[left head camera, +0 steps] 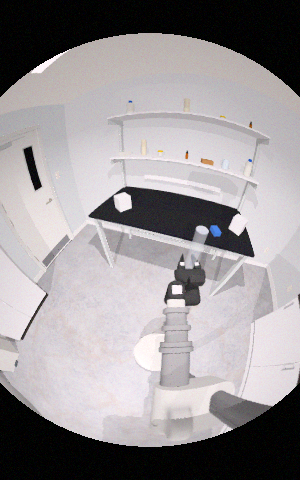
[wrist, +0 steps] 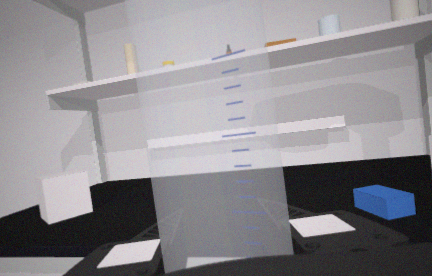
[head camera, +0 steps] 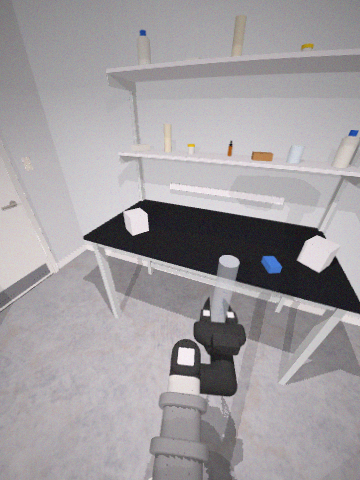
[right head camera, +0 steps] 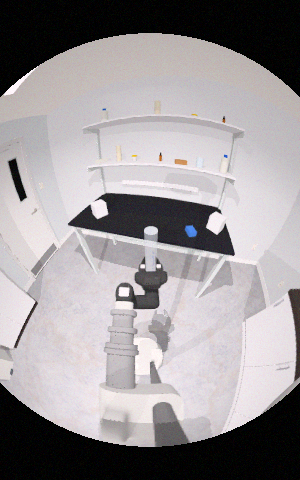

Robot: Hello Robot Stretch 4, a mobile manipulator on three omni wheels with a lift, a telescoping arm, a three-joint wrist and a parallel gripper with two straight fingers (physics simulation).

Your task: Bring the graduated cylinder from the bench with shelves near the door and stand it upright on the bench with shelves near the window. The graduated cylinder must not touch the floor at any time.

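Pixels of known places: gripper, between the fingertips: (left head camera: 186,254) (wrist: 222,223) (head camera: 215,299) (right head camera: 149,256); robot's base, origin of its link: (left head camera: 154,350) (right head camera: 141,354).
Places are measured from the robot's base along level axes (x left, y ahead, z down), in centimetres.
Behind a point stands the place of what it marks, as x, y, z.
The graduated cylinder (head camera: 227,280) @(-8.4, 40.7, -121.9) (left head camera: 199,242) @(-8.2, 40.7, -121.8) (right head camera: 151,245) @(-8.8, 40.7, -121.0) (wrist: 215,150) @(-8.6, 40.7, -109.4) is clear and pale, with blue marks facing the wrist camera. It stands roughly upright between the two fingers of my gripper (head camera: 218,314) (left head camera: 189,263) (right head camera: 150,266) (wrist: 227,240) @(-8.5, 49.7, -104.0), which is shut on it. Its lower end is hidden by the gripper. The gripper is in front of the long front edge of the black-topped bench with shelves (head camera: 190,230) @(2.8, 120.7, -88.6) (left head camera: 165,207) @(-1.4, 119.6, -88.7) (right head camera: 135,212) @(3.9, 117.5, -88.6) (wrist: 325,180) @(-42.7, 117.0, -88.6), with floor behind and below it in the head view. A door (head camera: 17,220) @(169.4, 146.0, -73.3) (left head camera: 37,180) @(170.3, 139.5, -126.5) (right head camera: 22,195) @(170.9, 137.2, -121.1) is to the left of this bench.
A white block (head camera: 136,221) @(37.8, 111.2, -98.2) (wrist: 65,197) @(36.8, 112.1, -95.0) lies at the bench's left, another white block (head camera: 318,254) @(-63.5, 88.4, -98.0) at its right, beside a blue block (head camera: 271,264) @(-40.3, 84.3, -92.6) (wrist: 384,201) @(-39.2, 82.5, -92.1). Bottles and jars stand on two shelves above. White cabinets (left head camera: 277,345) @(-113.1, -18.6, -53.0) (right head camera: 270,355) @(-110.2, -29.1, -53.7) stand at the right.
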